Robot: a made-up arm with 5 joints.
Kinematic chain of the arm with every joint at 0, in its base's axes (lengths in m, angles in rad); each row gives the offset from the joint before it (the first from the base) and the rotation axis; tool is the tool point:
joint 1: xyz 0 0 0.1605 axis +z
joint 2: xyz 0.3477 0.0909 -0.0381 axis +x
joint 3: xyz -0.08 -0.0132 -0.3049 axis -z
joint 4: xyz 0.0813 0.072 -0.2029 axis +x
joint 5: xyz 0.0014 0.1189 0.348 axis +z
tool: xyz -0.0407 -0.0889 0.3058
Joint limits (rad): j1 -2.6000..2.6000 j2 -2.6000..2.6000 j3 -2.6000..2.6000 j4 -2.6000..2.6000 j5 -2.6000..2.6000
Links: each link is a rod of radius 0.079 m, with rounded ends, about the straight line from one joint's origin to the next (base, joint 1, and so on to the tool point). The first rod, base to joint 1, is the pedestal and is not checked.
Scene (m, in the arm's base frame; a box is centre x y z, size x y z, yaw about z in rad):
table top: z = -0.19
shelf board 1: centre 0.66 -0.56 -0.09 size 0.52 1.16 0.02 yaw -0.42
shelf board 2: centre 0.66 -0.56 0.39 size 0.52 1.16 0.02 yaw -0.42
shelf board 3: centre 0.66 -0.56 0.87 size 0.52 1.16 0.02 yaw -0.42
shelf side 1: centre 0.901 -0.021 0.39 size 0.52 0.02 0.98 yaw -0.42
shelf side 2: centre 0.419 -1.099 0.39 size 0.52 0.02 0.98 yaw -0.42
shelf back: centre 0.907 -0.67 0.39 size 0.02 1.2 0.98 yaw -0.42
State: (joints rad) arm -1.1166 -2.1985 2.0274 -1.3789 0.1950
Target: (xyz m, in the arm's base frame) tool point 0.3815 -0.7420 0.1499
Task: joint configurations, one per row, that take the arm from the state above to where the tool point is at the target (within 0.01 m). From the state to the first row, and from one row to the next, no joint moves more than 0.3 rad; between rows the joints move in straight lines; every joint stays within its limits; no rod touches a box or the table.
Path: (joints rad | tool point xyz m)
1: -1.3103 -1.9916 2.2031 -1.2005 0.2180 | 0.2183 -0.7568 0.6721
2: -1.5040 -1.7848 2.3789 -1.0222 0.2410 | 0.0639 -0.6617 0.6718
3: -1.5528 -1.8552 2.1081 -0.8175 0.2111 | 0.1290 -0.7193 0.4851
4: -1.6017 -1.9257 1.8373 -0.6129 0.1811 | 0.1485 -0.7085 0.2988
5: -1.6505 -1.9961 1.5665 -0.4082 0.1512 | 0.1437 -0.6358 0.1499
6: -1.3836 -2.0538 1.4979 -0.6106 0.1341 | 0.2534 -0.7032 0.1457
7: -1.1167 -2.1115 1.4293 -0.8130 0.1170 | 0.3815 -0.7420 0.1499

